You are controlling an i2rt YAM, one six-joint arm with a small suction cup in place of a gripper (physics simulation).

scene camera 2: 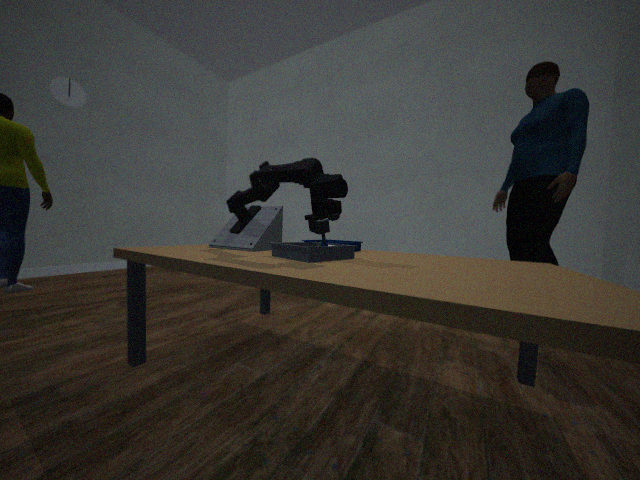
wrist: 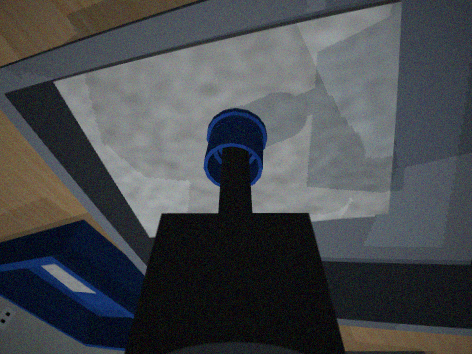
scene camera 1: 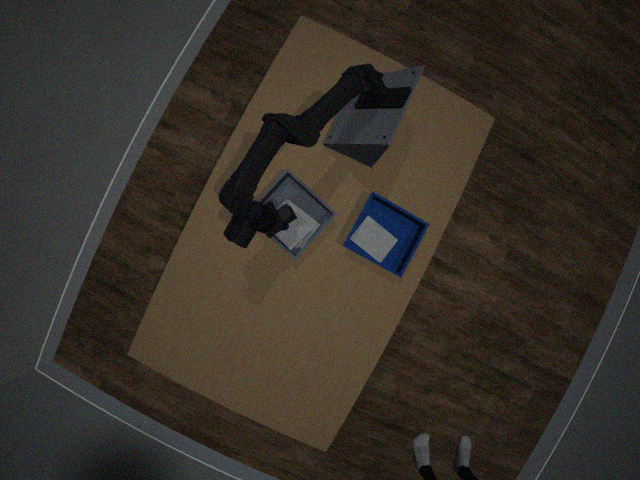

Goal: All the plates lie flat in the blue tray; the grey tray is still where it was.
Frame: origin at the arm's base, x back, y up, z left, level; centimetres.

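Seen in the pictures: end effector, tool point: [wrist: 235,127] [scene camera 1: 286,227]; arm's base, origin of the base link: [scene camera 2: 246,219] [scene camera 1: 381,99].
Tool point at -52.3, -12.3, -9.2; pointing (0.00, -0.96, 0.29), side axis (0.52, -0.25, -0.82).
Pixels of each thing's middle, then the offset from my tool point to it, as dx, dy, dz. Level surfaces: height alone.
- grey tray, body centre: [wrist: 284,194] [scene camera 1: 291,214] [scene camera 2: 313,250] +5.0, +0.4, -0.4
- blue tray, body centre: [wrist: 84,297] [scene camera 1: 384,234] [scene camera 2: 333,245] +14.6, +0.4, +33.9
- second pale plate, body centre: [wrist: 83,269] [scene camera 1: 373,239] +11.4, -1.5, +31.4
- wooden table, its level: dy -2.1
The grey tray [scene camera 1: 289,188] [scene camera 2: 310,253] [wrist: 125,42] stands on the table under the arm. A pale plate [scene camera 1: 303,229] [wrist: 165,105] is inside it, within the tray's walls; it does not show above the rim in scene camera 2. My suction cup [scene camera 1: 285,226] [scene camera 2: 324,240] [wrist: 236,125] is down inside the grey tray, against the top of this plate, and holds it. Whether another plate lies beneath is hidden. The blue tray [scene camera 1: 408,232] [scene camera 2: 356,244] [wrist: 75,237] stands to the right in scene camera 1. A second pale plate [scene camera 1: 373,238] [wrist: 67,278] lies flat in it.
A sloped grey mount [scene camera 1: 361,124] [scene camera 2: 258,227] carries the arm's base on the wooden table [scene camera 1: 258,335] [scene camera 2: 465,289]. The walls of both trays stand up around their floors. A person in a blue top [scene camera 2: 550,136] and one in a yellow top [scene camera 2: 14,155] stand beyond the table.
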